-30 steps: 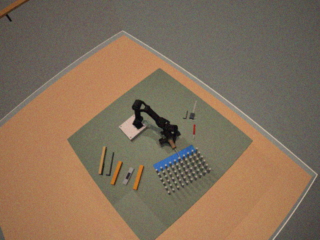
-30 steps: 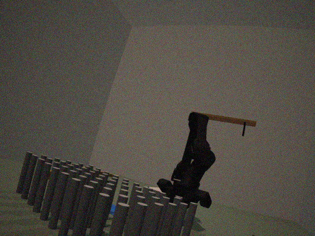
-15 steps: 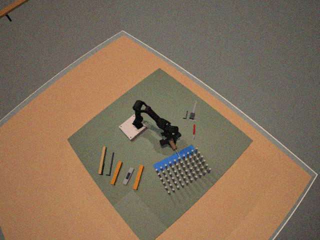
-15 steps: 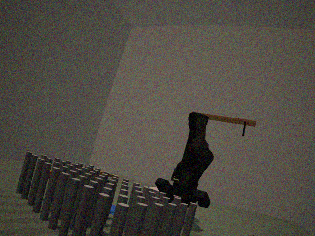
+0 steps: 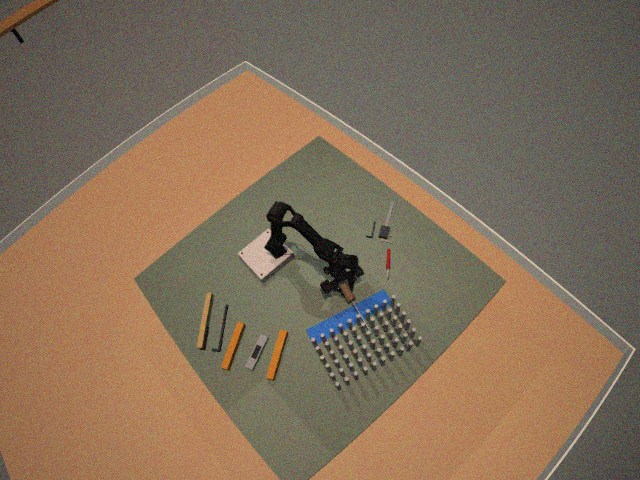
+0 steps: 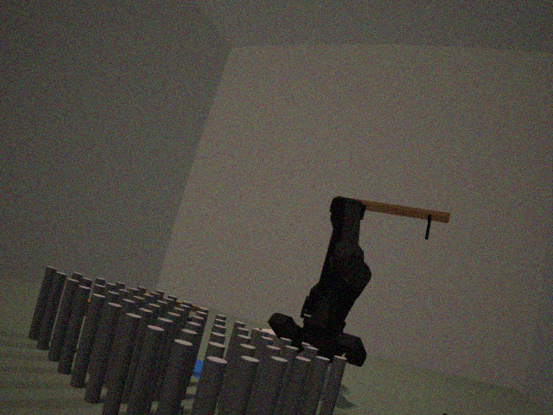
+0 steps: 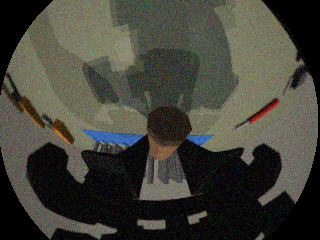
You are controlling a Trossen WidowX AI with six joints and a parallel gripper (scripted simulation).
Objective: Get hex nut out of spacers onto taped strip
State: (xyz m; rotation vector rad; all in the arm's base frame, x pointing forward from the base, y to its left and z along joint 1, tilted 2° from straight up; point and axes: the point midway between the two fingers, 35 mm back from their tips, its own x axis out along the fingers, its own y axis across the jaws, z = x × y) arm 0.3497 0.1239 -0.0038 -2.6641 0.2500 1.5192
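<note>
My gripper tip is now 80 mm short of the blue taped strip, 60 mm to the left of it and 30 mm above it. Also, from my gripper tip: red-handled screwdriver 220 mm to the left, 20 mm below, 10 mm ahead; grey block 470 mm to the right, 40 mm behind, 10 mm below; hook tool 100 mm ahead, 20 mm to the right.
</note>
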